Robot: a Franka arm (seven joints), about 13 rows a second.
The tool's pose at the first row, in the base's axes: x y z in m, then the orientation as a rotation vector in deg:
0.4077, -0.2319, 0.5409, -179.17, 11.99, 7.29
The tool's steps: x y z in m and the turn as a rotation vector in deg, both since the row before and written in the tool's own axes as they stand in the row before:
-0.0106, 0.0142, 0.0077, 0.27, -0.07, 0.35
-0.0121, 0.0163, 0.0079, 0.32, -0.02, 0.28
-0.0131, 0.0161, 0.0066, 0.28, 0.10, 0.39
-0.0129, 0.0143, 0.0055, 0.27, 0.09, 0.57
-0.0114, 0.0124, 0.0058, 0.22, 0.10, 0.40
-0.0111, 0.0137, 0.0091, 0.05, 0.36, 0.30
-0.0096, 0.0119, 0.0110, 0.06, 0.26, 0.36
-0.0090, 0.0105, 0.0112, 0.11, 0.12, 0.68
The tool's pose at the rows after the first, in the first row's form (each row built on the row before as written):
0.3947, -0.2445, 0.5341, -178.87, 12.54, 7.36
0.3798, -0.2588, 0.5272, -178.53, 12.98, 7.35
0.3640, -0.2727, 0.5216, -178.24, 13.59, 7.16
0.3487, -0.2848, 0.5170, -177.94, 14.48, 6.99
0.3350, -0.2950, 0.5119, -177.70, 15.10, 6.81
0.3211, -0.3063, 0.5034, -177.67, 15.57, 6.25
0.3089, -0.3160, 0.4929, -177.61, 16.13, 5.85
0.2975, -0.3243, 0.4821, -177.44, 17.18, 5.66

